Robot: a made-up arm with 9 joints.
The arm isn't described. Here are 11 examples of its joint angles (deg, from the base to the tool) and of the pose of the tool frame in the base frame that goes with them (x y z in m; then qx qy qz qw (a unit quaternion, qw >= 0)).
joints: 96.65 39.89 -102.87 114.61 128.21 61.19 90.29 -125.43 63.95
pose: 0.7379 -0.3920 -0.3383 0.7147 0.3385 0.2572 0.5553
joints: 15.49 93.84 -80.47 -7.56 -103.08 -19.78 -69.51 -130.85 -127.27
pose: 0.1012 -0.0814 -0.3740 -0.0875 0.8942 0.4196 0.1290
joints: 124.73 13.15 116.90 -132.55 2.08 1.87 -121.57 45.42 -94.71
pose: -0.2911 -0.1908 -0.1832 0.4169 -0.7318 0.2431 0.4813
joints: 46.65 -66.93 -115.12 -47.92 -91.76 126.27 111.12 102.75 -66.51
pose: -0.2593 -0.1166 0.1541 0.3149 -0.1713 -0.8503 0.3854
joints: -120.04 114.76 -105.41 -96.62 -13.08 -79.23 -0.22 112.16 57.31
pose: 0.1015 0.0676 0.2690 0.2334 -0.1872 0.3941 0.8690
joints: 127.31 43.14 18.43 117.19 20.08 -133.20 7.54 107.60 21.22
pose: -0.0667 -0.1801 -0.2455 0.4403 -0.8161 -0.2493 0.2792
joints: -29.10 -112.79 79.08 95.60 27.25 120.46 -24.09 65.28 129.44
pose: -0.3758 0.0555 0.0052 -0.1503 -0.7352 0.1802 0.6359
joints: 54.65 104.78 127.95 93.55 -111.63 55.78 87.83 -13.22 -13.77
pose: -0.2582 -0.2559 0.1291 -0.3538 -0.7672 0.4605 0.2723
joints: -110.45 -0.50 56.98 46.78 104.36 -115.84 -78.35 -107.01 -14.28
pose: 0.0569 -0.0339 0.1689 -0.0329 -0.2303 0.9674 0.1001
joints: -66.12 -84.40 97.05 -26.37 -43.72 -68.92 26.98 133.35 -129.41
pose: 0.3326 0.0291 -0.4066 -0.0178 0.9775 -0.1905 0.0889
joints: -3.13 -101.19 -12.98 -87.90 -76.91 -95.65 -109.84 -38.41 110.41
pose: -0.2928 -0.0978 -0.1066 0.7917 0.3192 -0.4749 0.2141
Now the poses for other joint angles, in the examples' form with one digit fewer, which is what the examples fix.
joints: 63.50 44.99 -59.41 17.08 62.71 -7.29 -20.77 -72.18 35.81
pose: -0.084 0.057 0.094 -0.756 -0.294 0.041 0.584
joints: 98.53 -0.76 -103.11 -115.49 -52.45 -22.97 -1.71 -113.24 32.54
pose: 0.290 -0.253 -0.415 -0.524 0.757 0.046 0.389
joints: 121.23 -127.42 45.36 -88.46 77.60 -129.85 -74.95 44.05 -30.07
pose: -0.032 -0.319 -0.104 0.663 -0.318 -0.368 0.569
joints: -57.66 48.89 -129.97 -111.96 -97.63 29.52 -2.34 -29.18 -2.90
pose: -0.218 0.097 -0.042 0.220 0.319 -0.811 0.438
